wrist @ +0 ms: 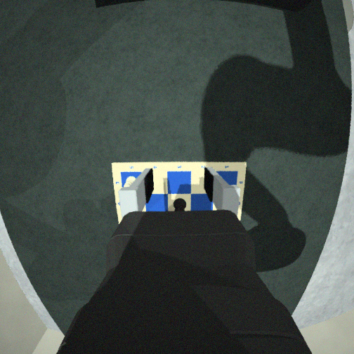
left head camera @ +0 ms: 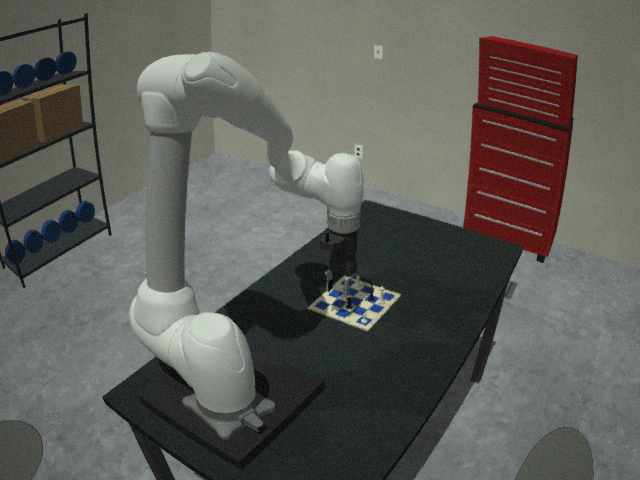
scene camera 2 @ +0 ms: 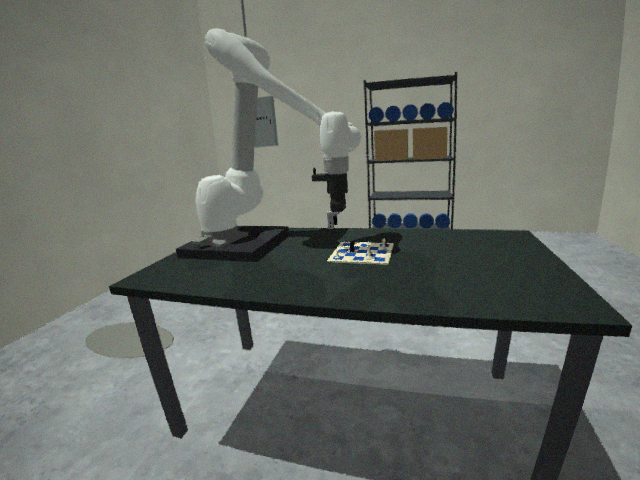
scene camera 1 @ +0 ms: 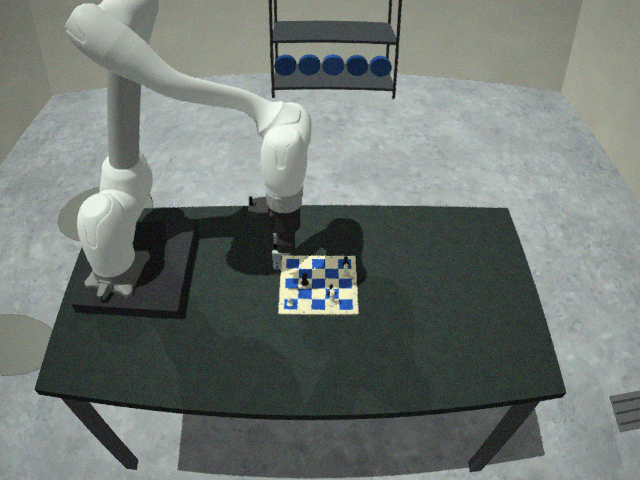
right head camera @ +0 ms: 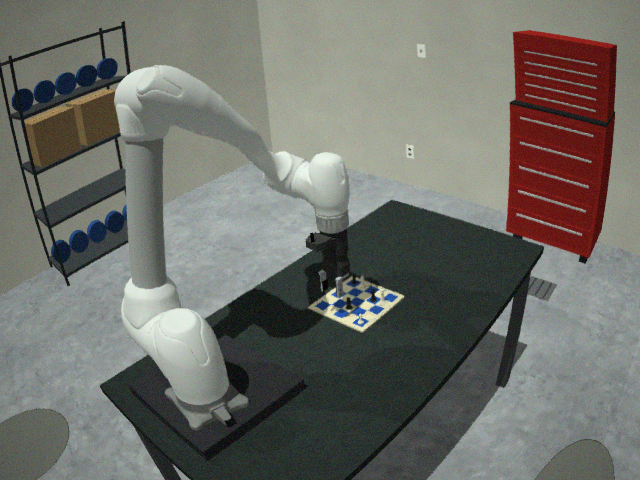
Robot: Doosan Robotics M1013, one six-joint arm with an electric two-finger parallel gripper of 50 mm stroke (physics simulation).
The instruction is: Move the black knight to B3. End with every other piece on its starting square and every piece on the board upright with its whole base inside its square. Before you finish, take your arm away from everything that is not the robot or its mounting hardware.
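Places are measured from the arm's base along level axes (x up, y ahead, z left), in centimetres.
Pixels of known places: gripper, fingertip midpoint: (left head camera: 337, 292) (scene camera 2: 332, 226) (scene camera 1: 278, 260) (right head camera: 332, 293); arm's base, origin of the base link: (left head camera: 228, 406) (scene camera 2: 221, 239) (scene camera 1: 117, 271) (right head camera: 206, 399).
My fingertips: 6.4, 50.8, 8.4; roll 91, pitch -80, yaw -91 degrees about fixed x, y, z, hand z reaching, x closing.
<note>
Ahead of a thing's pixels: the offset from my fingertips to its top centre, as dx, dy, dz. Level surfaces: height alone.
My gripper (left head camera: 338, 284) (right head camera: 331, 285) (scene camera 2: 332, 222) (wrist: 178, 177) is open and empty, its fingers pointing down above the board's robot-side area. The board @[-9.8, +10.9, +1.9] (right head camera: 337, 317) (scene camera 1: 317, 312) (wrist: 192, 166) has blue and cream squares. A black piece @[-5.8, +7.0, +1.4] (left head camera: 349, 303) (scene camera 1: 304, 280) (wrist: 180, 203) stands upright on a cream square; in the wrist view it shows between the fingers, partly hidden by the gripper body. Another black piece @[-5.4, +14.9, -1.3] (left head camera: 371, 296) (scene camera 1: 330, 289) and a third @[-6.6, +17.4, +10.7] (scene camera 1: 345, 261) stand farther from the base. Which one is the knight is too small to tell.
White pieces @[-6.6, +4.4, -7.0] (scene camera 1: 290, 302) @[-3.4, +15.7, -4.6] (scene camera 1: 332, 298) @[-5.4, +17.9, +7.0] (scene camera 1: 346, 269) stand on the board, two close to black pieces. The dark table @[dx -10.4] (scene camera 1: 439, 335) carries the robot's mounting plate (scene camera 1: 155, 307) at its left end. A shelf rack (scene camera 2: 366, 98) and a red cabinet (left head camera: 522, 149) stand beyond the table.
</note>
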